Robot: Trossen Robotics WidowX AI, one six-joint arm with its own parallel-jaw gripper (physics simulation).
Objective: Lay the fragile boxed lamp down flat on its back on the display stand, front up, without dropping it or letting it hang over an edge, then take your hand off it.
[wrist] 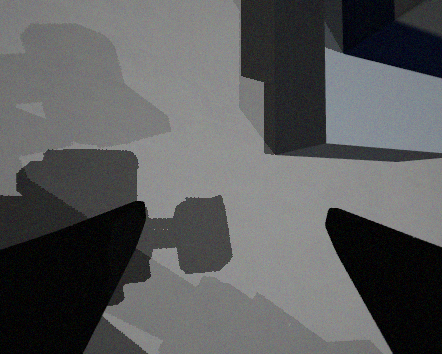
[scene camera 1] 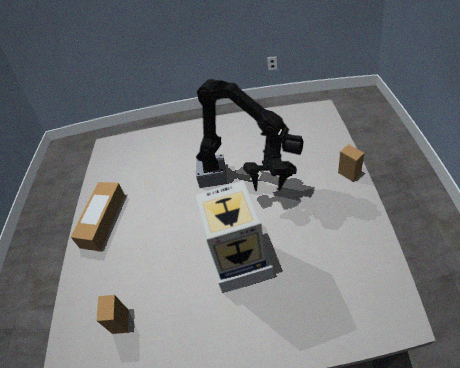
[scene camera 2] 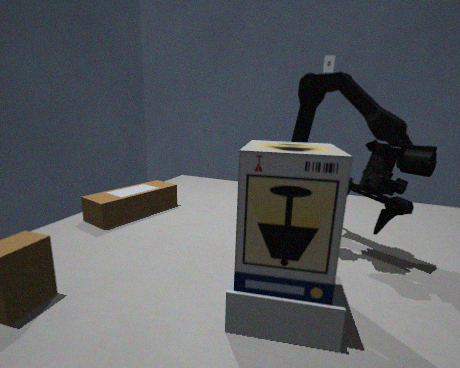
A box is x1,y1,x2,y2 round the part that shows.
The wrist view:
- my gripper: [0,201,441,353]
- boxed lamp: [342,0,441,77], on a stand top
